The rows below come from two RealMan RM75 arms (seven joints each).
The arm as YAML. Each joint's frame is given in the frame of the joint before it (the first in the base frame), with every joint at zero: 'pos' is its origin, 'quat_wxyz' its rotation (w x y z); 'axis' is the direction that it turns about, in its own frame. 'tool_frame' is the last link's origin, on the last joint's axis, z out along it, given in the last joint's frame.
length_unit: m
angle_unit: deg
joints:
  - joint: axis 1
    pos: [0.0, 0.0, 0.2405]
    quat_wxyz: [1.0, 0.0, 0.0, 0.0]
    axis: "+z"
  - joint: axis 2
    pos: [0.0, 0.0, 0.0]
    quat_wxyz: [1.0, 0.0, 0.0, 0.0]
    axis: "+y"
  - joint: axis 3
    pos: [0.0, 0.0, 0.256]
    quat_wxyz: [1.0, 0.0, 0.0, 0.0]
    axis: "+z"
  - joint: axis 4
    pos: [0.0, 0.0, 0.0]
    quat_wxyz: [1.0, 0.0, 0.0, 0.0]
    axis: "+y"
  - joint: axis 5
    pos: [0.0, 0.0, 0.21]
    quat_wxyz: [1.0, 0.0, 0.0, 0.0]
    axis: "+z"
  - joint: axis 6
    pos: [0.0, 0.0, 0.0]
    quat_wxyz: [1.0, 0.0, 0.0, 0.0]
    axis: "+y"
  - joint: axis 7
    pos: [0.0, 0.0, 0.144]
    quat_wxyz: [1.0, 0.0, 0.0, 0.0]
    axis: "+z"
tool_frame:
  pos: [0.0, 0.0, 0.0]
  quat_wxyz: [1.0, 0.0, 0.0, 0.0]
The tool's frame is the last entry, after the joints.
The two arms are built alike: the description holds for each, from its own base.
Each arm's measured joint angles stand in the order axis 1, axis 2, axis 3, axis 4, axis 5, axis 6, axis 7.
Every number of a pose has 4 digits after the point. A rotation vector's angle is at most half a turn.
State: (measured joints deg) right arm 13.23 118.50 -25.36 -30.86 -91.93 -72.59 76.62; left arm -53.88 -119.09 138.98 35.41 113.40 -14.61 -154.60
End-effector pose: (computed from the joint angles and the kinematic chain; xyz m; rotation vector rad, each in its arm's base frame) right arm 0.3917 0.2749 0.0618 -1.7774 1.0707 0.8485; left arm -0.1003 0.4186 -0.1404 -2.2907 -0.2424 -0.3877
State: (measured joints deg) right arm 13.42 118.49 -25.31 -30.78 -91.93 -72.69 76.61; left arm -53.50 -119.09 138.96 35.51 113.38 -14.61 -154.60
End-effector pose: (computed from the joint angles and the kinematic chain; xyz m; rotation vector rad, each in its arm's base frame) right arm 0.3907 0.2760 0.0617 -1.7798 1.0685 0.8525; left arm -0.1025 0.4178 -0.1405 -2.2897 -0.2503 -0.3865
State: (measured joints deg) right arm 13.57 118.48 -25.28 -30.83 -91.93 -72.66 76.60; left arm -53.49 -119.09 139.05 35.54 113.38 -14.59 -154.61
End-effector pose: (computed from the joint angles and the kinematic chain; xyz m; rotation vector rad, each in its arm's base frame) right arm 0.3901 0.2771 0.0620 -1.7808 1.0654 0.8532; left arm -0.1026 0.4174 -0.1408 -2.2912 -0.2495 -0.3858
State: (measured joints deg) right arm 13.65 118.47 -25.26 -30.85 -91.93 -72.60 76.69; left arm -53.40 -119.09 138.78 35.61 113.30 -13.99 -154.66
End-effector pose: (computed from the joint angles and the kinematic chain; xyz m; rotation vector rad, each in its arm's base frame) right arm 0.3899 0.2777 0.0623 -1.7801 1.0657 0.8539; left arm -0.1037 0.4173 -0.1411 -2.2944 -0.2616 -0.3802
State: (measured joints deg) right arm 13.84 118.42 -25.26 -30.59 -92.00 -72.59 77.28; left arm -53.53 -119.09 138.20 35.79 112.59 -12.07 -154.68
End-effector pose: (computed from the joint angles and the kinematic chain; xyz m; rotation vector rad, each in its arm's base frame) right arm 0.3893 0.2786 0.0614 -1.7787 1.0777 0.8622; left arm -0.1047 0.4172 -0.1426 -2.3077 -0.2948 -0.3638
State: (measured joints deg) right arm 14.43 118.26 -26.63 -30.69 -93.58 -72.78 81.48; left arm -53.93 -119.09 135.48 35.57 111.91 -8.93 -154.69
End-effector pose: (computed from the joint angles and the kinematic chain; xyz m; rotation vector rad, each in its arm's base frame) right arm 0.3849 0.2820 0.0559 -1.8076 1.1436 0.8823; left arm -0.1057 0.4223 -0.1401 -2.3070 -0.3613 -0.3461
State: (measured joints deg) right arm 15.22 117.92 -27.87 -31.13 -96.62 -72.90 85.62; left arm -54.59 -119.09 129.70 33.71 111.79 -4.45 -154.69
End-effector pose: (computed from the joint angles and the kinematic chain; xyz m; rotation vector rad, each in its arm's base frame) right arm 0.3812 0.2856 0.0505 -1.8557 1.2061 0.8710; left arm -0.1131 0.4356 -0.1303 -2.2760 -0.4723 -0.3127
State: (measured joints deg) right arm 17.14 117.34 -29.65 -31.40 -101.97 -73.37 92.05; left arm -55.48 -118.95 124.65 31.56 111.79 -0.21 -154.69
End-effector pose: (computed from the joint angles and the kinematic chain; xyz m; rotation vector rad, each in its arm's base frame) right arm 0.3732 0.2930 0.0405 -1.9411 1.3054 0.8407; left arm -0.1217 0.4467 -0.1213 -2.2505 -0.5704 -0.2747
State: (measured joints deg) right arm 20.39 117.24 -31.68 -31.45 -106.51 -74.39 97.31; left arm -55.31 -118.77 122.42 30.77 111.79 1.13 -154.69
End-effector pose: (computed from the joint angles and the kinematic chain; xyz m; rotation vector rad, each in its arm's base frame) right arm 0.3555 0.3067 0.0275 -2.0503 1.3705 0.8181; left arm -0.1287 0.4508 -0.1160 -2.2300 -0.6194 -0.2646
